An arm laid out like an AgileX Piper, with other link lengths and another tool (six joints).
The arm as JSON. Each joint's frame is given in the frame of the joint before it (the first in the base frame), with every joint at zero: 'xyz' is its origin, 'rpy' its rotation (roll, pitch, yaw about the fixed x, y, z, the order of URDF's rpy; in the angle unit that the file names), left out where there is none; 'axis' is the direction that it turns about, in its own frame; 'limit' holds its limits. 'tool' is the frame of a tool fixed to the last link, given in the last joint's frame.
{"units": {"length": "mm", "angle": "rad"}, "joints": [
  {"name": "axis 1", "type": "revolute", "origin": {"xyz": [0.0, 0.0, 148.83]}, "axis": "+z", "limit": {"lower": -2.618, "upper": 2.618}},
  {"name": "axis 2", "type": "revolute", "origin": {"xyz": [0.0, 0.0, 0.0]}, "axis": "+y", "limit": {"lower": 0.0, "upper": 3.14}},
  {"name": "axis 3", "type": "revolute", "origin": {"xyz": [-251.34, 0.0, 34.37]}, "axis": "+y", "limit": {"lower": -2.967, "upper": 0.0}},
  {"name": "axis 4", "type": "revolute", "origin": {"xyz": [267.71, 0.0, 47.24]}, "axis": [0.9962, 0.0, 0.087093], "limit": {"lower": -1.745, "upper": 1.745}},
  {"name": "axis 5", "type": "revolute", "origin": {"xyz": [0.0, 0.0, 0.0]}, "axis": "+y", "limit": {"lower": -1.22, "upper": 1.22}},
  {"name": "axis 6", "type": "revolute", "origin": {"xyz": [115.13, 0.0, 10.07]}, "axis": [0.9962, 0.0, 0.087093], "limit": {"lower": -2.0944, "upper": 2.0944}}
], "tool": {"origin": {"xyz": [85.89, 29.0, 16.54], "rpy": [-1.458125, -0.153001, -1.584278]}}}
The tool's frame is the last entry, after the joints.
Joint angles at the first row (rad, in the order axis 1, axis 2, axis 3, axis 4, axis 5, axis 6):
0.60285, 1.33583, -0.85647, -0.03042, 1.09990, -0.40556
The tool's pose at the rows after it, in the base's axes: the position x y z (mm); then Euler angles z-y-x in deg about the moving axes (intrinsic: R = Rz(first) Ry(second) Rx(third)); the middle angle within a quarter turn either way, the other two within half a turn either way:
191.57 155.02 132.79 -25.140 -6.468 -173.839
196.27 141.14 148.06 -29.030 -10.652 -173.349
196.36 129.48 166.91 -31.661 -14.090 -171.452
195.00 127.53 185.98 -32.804 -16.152 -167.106
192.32 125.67 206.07 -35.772 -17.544 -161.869
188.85 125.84 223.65 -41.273 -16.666 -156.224
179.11 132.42 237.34 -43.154 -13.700 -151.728
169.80 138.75 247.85 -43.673 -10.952 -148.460
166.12 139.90 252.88 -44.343 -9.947 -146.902
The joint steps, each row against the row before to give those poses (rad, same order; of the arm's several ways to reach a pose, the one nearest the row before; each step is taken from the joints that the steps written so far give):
0.00002, -0.06855, 0.00000, -0.03076, 0.01916, 0.04848
-0.00004, -0.06873, 0.00003, -0.07499, 0.03437, 0.08595
0.00004, -0.08368, -0.00004, -0.04891, 0.03602, 0.04485
0.00000, -0.08137, 0.00004, -0.00441, -0.00003, 0.00076
0.00002, -0.08558, -0.00001, -0.00001, 0.00001, 0.02724
-0.00008, -0.07300, -0.00004, 0.01209, 0.00002, 0.07471
0.00002, -0.05907, 0.00003, 0.05854, -0.00003, 0.02054
0.00003, -0.04401, 0.00000, 0.05604, 0.00001, 0.00614
0.00000, -0.02397, 0.00183, 0.01658, 0.00000, 0.01158

